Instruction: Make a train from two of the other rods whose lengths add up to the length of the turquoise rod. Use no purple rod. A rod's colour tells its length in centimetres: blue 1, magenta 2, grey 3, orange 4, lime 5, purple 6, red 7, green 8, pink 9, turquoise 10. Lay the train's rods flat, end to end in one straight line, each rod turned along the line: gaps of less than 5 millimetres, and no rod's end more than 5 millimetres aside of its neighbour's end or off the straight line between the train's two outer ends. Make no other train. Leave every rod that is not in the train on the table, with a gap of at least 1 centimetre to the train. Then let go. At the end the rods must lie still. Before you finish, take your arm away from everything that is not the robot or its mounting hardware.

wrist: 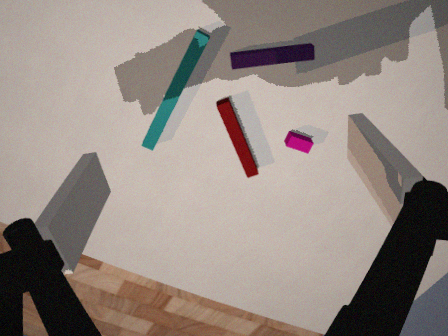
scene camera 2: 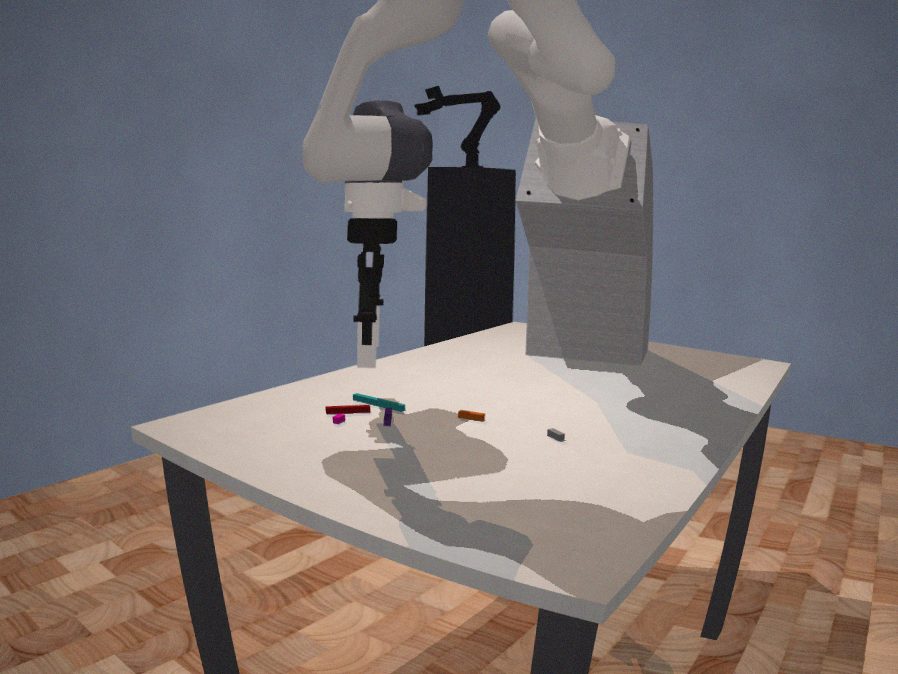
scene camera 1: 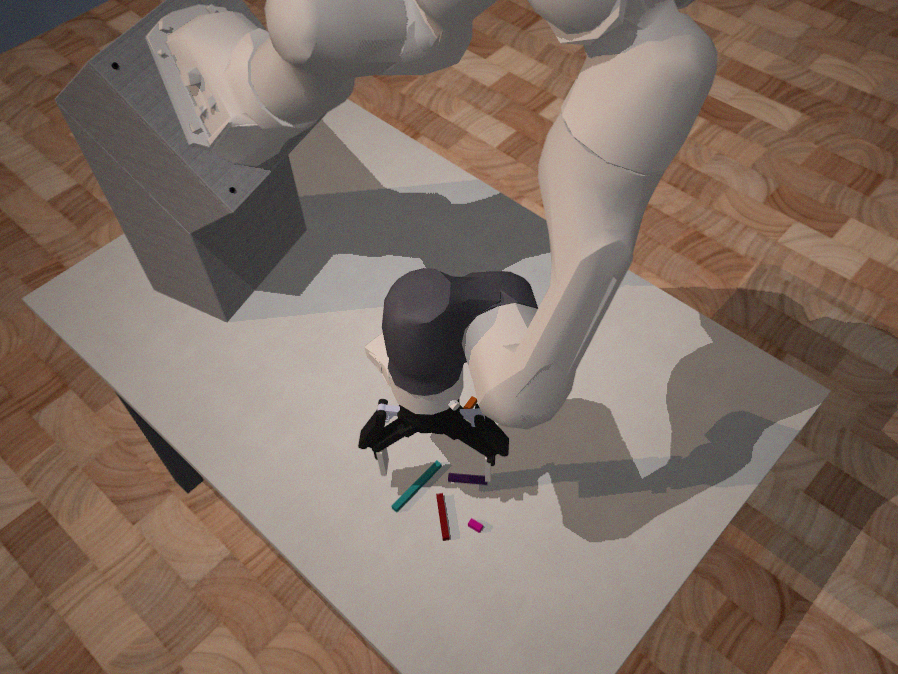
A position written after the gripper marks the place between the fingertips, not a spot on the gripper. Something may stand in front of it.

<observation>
In view: the gripper (scene camera 1: 436, 470), a purple rod (wrist: 303, 52), a red rod (wrist: 226, 111) and a turquoise rod (wrist: 200, 39).
The gripper is seen too in the wrist view (wrist: 223, 154) and in scene camera 2 (scene camera 2: 368, 356).
</observation>
